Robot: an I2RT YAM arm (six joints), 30 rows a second.
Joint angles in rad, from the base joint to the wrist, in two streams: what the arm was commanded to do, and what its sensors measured. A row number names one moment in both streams.
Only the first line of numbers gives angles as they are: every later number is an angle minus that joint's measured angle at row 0.
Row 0, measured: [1.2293 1.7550 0.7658 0.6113 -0.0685 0.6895]
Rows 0 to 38, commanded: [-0.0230 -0.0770 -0.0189 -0.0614 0.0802 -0.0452]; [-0.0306 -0.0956 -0.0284 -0.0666 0.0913 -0.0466]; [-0.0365 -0.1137 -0.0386 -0.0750 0.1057 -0.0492]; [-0.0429 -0.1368 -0.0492 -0.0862 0.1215 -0.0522]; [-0.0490 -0.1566 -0.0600 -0.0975 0.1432 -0.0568]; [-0.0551 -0.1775 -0.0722 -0.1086 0.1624 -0.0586]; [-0.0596 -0.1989 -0.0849 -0.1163 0.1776 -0.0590]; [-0.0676 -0.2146 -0.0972 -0.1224 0.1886 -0.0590]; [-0.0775 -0.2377 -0.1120 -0.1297 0.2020 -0.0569]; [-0.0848 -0.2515 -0.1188 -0.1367 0.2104 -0.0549]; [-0.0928 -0.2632 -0.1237 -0.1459 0.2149 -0.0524]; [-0.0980 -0.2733 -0.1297 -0.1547 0.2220 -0.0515]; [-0.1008 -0.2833 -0.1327 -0.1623 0.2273 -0.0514]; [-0.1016 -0.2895 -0.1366 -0.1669 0.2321 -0.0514]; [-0.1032 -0.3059 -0.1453 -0.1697 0.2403 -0.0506]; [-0.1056 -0.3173 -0.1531 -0.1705 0.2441 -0.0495]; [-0.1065 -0.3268 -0.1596 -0.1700 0.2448 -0.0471]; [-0.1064 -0.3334 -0.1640 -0.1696 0.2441 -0.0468]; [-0.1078 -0.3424 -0.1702 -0.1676 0.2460 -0.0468]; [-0.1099 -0.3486 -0.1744 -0.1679 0.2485 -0.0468]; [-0.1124 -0.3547 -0.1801 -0.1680 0.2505 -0.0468]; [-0.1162 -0.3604 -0.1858 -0.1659 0.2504 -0.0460]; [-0.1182 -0.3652 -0.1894 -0.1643 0.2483 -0.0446]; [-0.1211 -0.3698 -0.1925 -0.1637 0.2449 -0.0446]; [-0.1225 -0.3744 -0.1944 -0.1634 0.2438 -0.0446]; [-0.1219 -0.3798 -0.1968 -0.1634 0.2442 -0.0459]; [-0.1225 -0.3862 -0.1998 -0.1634 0.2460 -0.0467]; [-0.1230 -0.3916 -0.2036 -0.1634 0.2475 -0.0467]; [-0.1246 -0.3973 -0.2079 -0.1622 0.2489 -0.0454]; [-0.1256 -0.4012 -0.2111 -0.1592 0.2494 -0.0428]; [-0.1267 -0.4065 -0.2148 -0.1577 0.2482 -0.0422]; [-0.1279 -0.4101 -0.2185 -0.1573 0.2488 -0.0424]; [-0.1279 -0.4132 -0.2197 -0.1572 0.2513 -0.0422]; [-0.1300 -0.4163 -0.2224 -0.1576 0.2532 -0.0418]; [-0.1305 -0.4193 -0.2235 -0.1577 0.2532 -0.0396]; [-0.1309 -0.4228 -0.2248 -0.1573 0.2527 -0.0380]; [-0.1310 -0.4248 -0.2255 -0.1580 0.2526 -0.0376]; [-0.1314 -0.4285 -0.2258 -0.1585 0.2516 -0.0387]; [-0.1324 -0.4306 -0.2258 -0.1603 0.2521 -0.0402]
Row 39, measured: [-0.1263 -0.4048 -0.2174 -0.1556 0.2335 -0.0252]
